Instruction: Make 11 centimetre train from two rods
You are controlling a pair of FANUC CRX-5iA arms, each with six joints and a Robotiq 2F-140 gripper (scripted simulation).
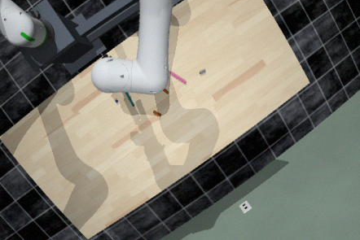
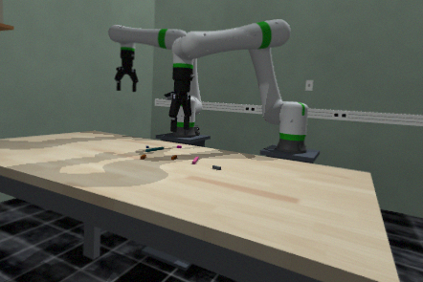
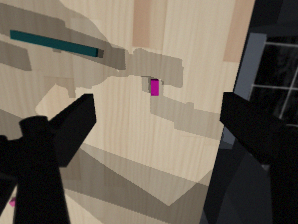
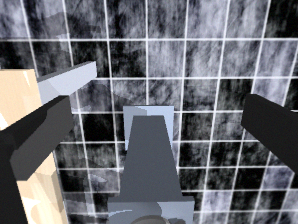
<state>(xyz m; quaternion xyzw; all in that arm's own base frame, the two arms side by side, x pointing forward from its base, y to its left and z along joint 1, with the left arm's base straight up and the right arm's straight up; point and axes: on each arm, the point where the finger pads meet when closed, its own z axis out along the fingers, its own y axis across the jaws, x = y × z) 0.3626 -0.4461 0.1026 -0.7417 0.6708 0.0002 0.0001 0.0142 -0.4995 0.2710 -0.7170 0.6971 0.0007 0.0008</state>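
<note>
Now: the magenta rod 10 cm below my left hand. Round my left hand: small blue rod: 11 cm ahead, 10 cm to the right, 10 cm below; pink rod: 21 cm to the left, 18 cm ahead, 10 cm below; turquoise rod: 13 cm ahead, 10 cm below, 4 cm to the right.
</note>
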